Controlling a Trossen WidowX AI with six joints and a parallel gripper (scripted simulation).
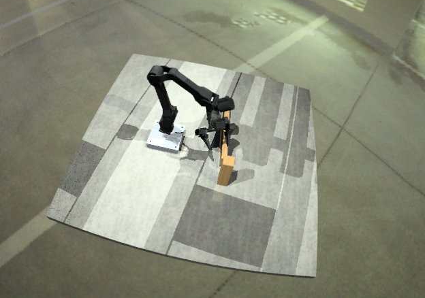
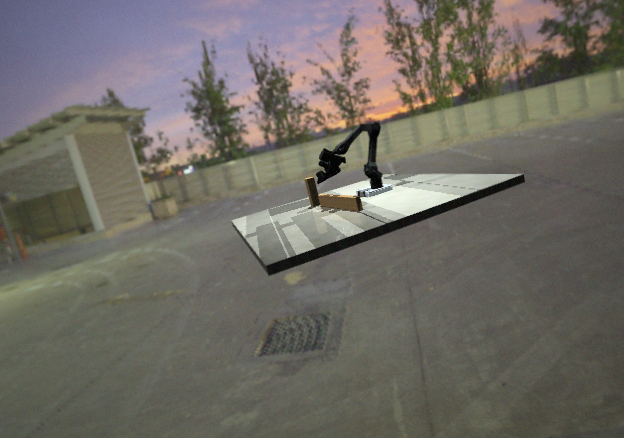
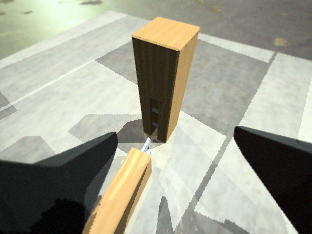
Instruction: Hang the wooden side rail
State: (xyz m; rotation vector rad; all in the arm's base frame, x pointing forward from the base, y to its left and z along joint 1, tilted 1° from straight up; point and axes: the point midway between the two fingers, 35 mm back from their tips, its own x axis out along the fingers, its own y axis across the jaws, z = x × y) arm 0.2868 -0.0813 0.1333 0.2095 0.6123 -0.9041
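My gripper tip is 6 cm short of the wooden headboard post, 7 cm to the left of it and 6 cm above it.
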